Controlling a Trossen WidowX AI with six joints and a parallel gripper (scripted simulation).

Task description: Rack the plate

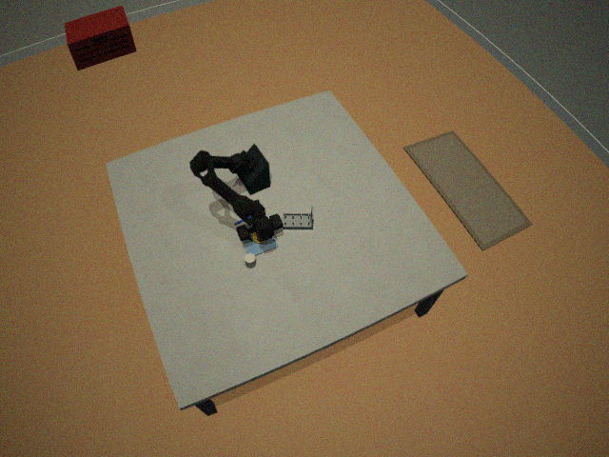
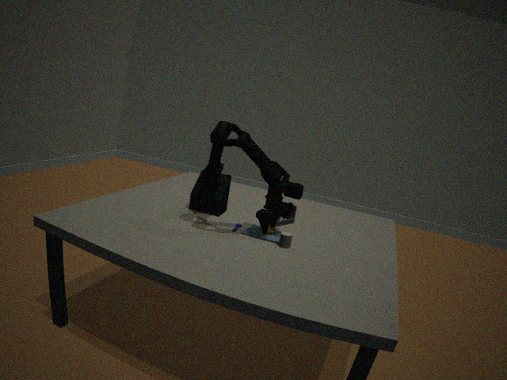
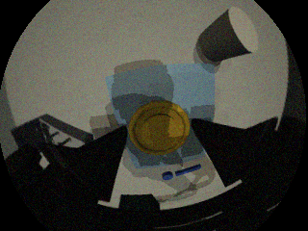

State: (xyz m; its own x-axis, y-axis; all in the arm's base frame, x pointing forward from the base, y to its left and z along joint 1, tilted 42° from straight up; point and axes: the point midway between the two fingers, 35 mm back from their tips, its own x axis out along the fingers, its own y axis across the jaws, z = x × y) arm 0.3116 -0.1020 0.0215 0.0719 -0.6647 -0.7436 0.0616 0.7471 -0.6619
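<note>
Right now my gripper tip is 1 cm to the left of the light blue mat, 1 cm past it and 1 cm above it. Round my gripper tip: white cup (9 cm to the right, 9 cm ahead, 1 cm above); then blue spoon (12 cm behind, 3 cm to the right, 1 cm below); then yellow plate (1 cm above).
</note>
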